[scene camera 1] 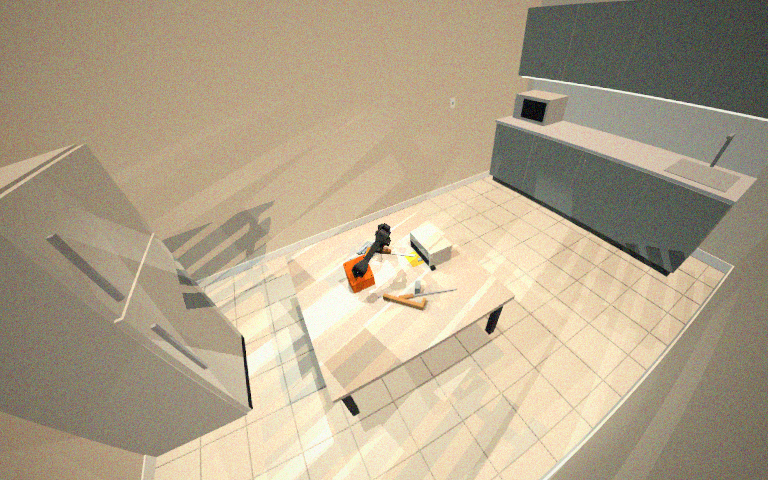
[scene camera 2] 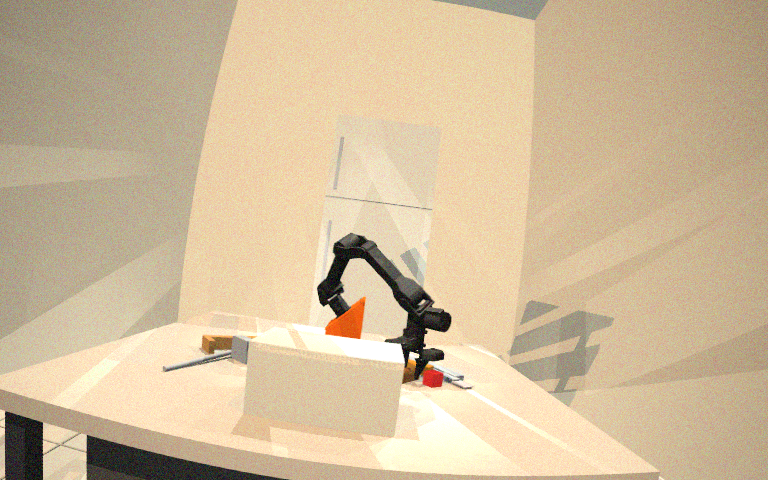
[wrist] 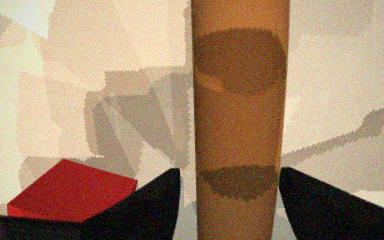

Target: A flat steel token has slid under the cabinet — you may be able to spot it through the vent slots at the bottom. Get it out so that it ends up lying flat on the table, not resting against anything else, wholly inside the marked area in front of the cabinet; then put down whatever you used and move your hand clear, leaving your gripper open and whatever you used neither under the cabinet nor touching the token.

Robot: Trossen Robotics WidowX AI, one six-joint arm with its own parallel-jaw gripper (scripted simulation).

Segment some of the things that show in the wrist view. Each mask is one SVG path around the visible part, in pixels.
My gripper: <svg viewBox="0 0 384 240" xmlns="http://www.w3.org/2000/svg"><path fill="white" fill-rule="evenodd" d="M180 169L170 168L125 199L120 200L112 207L108 207L106 210L83 222L0 215L0 240L173 240L180 199ZM280 169L278 185L287 218L290 221L289 224L297 240L384 240L384 207L366 201L361 197L359 198L354 194L350 195L345 190L329 185L309 174L306 175L290 166Z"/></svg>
A red cube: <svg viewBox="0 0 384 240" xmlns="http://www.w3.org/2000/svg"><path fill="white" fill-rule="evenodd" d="M7 215L11 217L83 222L131 195L136 189L138 180L62 159L48 172L45 172L44 175L35 180L32 185L30 184L7 203Z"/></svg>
A brown wooden handle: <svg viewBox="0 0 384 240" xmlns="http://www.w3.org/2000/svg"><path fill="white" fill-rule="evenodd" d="M191 0L198 240L271 240L277 202L286 106L290 0Z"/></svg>
